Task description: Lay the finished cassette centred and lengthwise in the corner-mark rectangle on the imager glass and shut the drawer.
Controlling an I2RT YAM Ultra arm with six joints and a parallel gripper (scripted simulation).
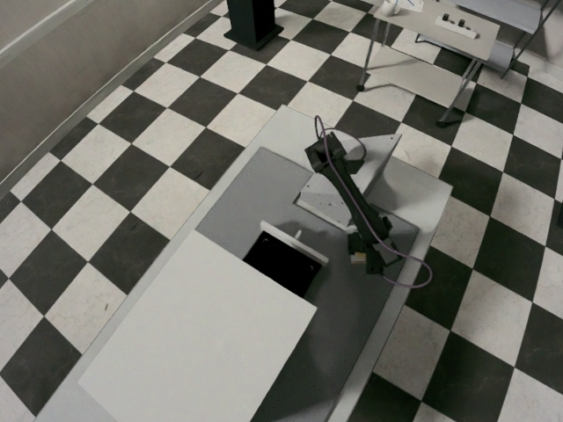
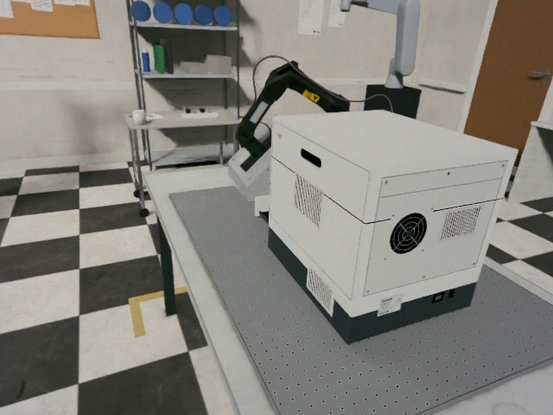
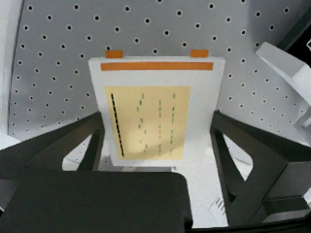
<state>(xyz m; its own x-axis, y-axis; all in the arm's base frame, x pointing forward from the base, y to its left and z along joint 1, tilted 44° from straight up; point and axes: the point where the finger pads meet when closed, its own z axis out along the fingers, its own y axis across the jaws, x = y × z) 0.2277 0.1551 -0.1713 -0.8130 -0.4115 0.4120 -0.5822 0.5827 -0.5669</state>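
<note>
Right now my hand is 220 mm short of the drawer, 210 mm to the left of it and 60 mm above it. From my hand the other things lie so: finished cassette: right at my hand.
</note>
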